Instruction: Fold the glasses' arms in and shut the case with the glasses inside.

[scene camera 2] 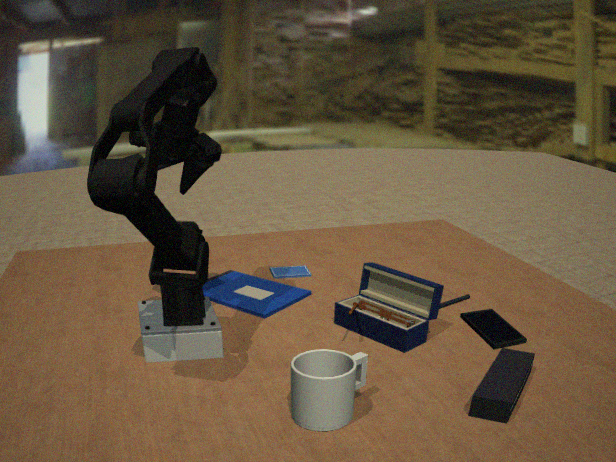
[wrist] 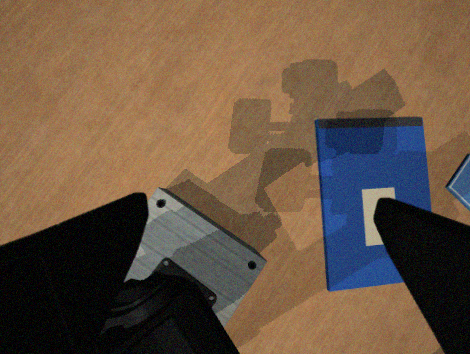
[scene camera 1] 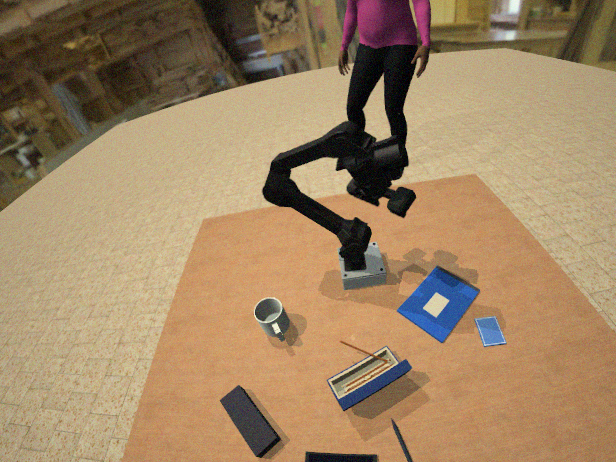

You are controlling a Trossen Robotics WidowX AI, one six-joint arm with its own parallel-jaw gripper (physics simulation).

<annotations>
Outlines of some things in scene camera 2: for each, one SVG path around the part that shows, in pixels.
My gripper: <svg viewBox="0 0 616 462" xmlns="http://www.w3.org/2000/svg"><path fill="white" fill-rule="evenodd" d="M144 157L140 153L136 153L125 158ZM130 131L129 143L137 147L146 147L141 131ZM161 119L161 121L153 123L152 135L160 153L158 170L184 162L180 182L180 193L184 195L209 167L213 166L214 162L220 161L222 149L219 143L204 132L199 134L195 126L184 130L173 129L166 126Z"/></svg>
A mug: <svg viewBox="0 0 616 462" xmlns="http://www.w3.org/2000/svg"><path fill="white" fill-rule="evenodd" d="M363 352L351 356L337 350L317 349L300 353L292 359L291 413L296 424L313 431L332 431L347 425L352 420L355 390L366 384L368 355Z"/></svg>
A dark box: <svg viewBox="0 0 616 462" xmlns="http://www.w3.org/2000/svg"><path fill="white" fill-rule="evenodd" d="M535 353L502 348L473 394L468 416L507 424L531 373Z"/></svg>
</annotations>
